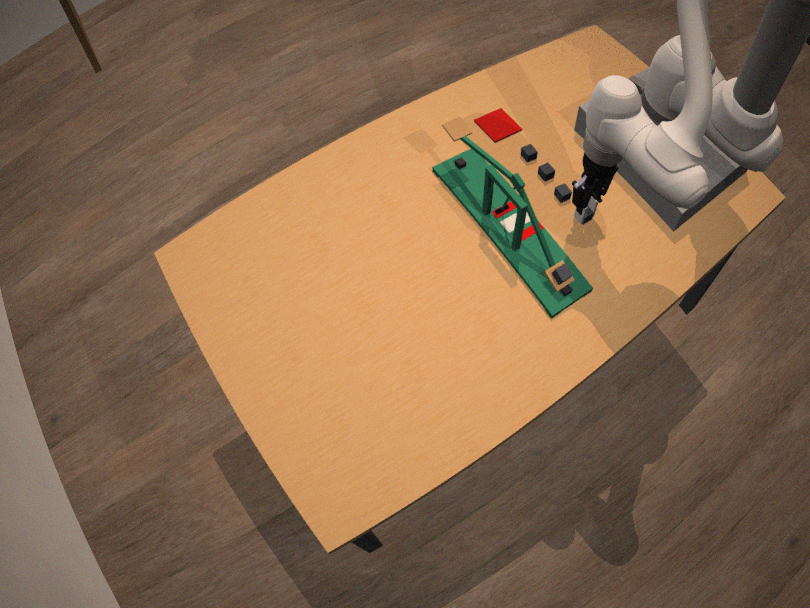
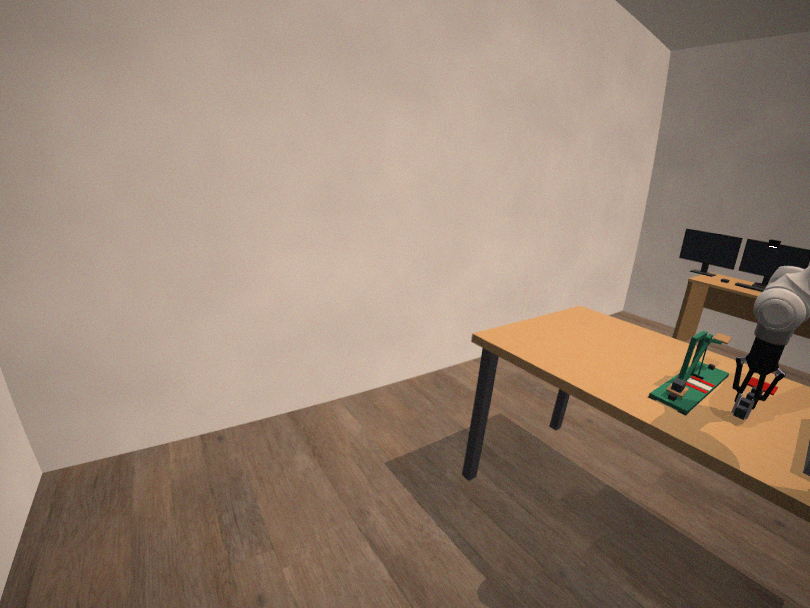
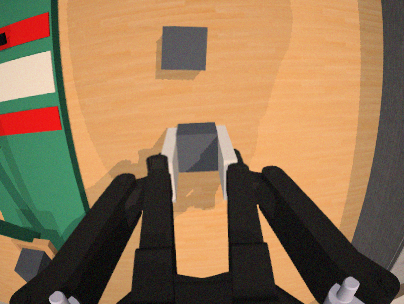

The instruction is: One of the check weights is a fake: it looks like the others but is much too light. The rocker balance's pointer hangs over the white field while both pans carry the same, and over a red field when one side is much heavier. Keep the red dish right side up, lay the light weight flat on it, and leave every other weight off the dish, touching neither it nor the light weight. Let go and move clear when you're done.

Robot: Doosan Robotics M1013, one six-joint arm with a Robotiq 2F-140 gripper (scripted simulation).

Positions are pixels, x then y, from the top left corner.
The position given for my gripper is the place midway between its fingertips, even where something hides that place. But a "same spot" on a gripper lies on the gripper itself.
My gripper shows in image 1, in image 2 and in image 3 (197,142). The same spot on my gripper: (image 1: 582,192) is (image 2: 739,365).
